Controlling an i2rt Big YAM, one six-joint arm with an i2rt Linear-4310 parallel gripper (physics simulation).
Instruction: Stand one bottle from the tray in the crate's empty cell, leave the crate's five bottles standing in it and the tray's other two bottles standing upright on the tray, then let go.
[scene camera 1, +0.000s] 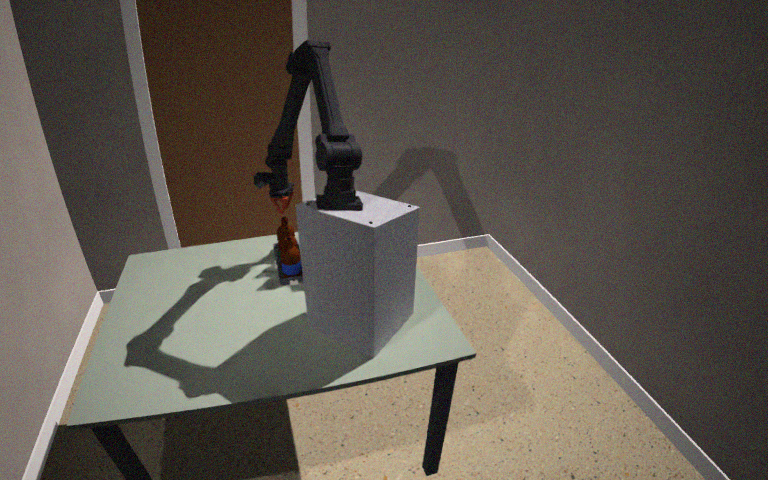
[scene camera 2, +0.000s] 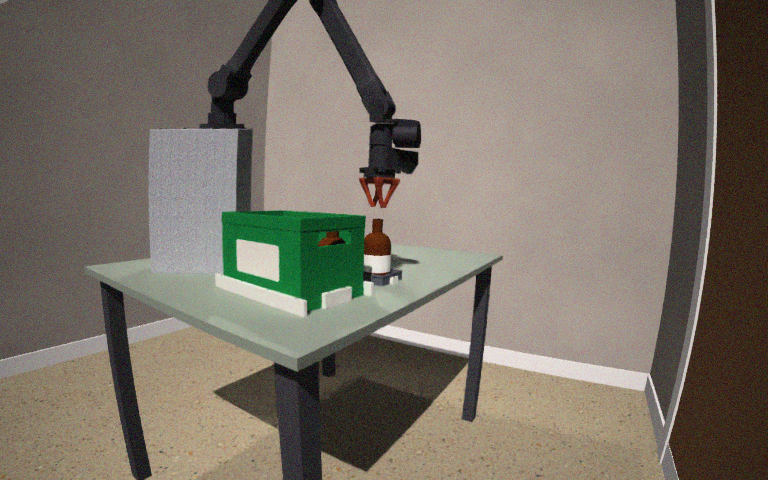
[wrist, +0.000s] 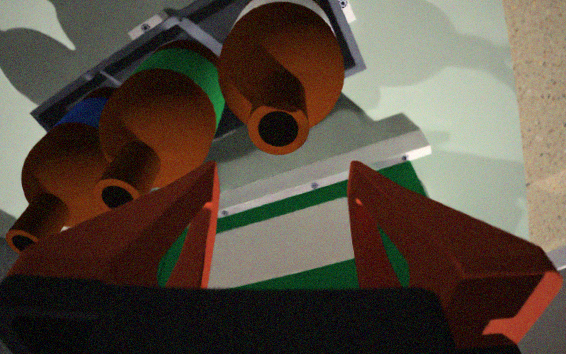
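Pixels of known places: gripper, fingertip midpoint: (scene camera 1: 284, 210) (scene camera 2: 377, 207) (wrist: 283, 175); arm's base, origin of the base link: (scene camera 1: 338, 205) (scene camera 2: 222, 128).
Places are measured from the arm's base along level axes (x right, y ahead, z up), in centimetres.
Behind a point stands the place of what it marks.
Observation:
Three brown bottles stand upright on the dark tray (wrist: 357, 57) {x -14.3, y 52.9, z -39.3 cm} (scene camera 2: 390, 277) {x -16.9, y 53.0, z -40.2 cm}. The white-label bottle (wrist: 310, 60) {x -18.4, y 50.1, z -29.8 cm} (scene camera 2: 377, 246) {x -14.5, y 50.4, z -32.4 cm} is at one end, the green-label bottle (wrist: 165, 110) {x -18.5, y 41.4, z -30.7 cm} in the middle, the blue-label bottle (wrist: 65, 155) {x -18.2, y 33.0, z -31.1 cm} (scene camera 1: 291, 260) {x -15.5, y 27.2, z -32.9 cm} at the other end. My gripper (wrist: 283, 175) {x -17.1, y 48.2, z -22.8 cm} (scene camera 2: 378, 206) {x -17.1, y 48.2, z -22.8 cm} (scene camera 1: 282, 210) {x -17.1, y 48.2, z -22.8 cm} is open and empty, pointing down a little above the white-label bottle's mouth in the scene camera 2 view. The green crate (scene camera 2: 328, 277) {x 7.5, y 55.1, z -36.1 cm} (wrist: 320, 275) {x -3.5, y 45.7, z -29.1 cm} stands beside the tray; a brown bottle (scene camera 2: 333, 238) {x 2.7, y 51.7, z -29.1 cm} shows through its handle hole. Its cells and other bottles are hidden.
White strips (scene camera 2: 260, 295) {x 16.2, y 44.3, z -40.3 cm} (wrist: 314, 185) {x -4.2, y 46.0, z -38.8 cm} edge the crate's base on the pale green table (scene camera 1: 249, 316) {x -31.3, y 8.6, z -41.8 cm} (scene camera 2: 271, 333) {x 25.1, y 59.5, z -41.8 cm}. A tall grey pedestal (scene camera 1: 351, 271) {x 1.4, y -12.3, z -13.6 cm} (scene camera 2: 192, 198) {x 13.9, y 9.5, z -21.4 cm} carries the arm and hides the crate in the scene camera 1 view.

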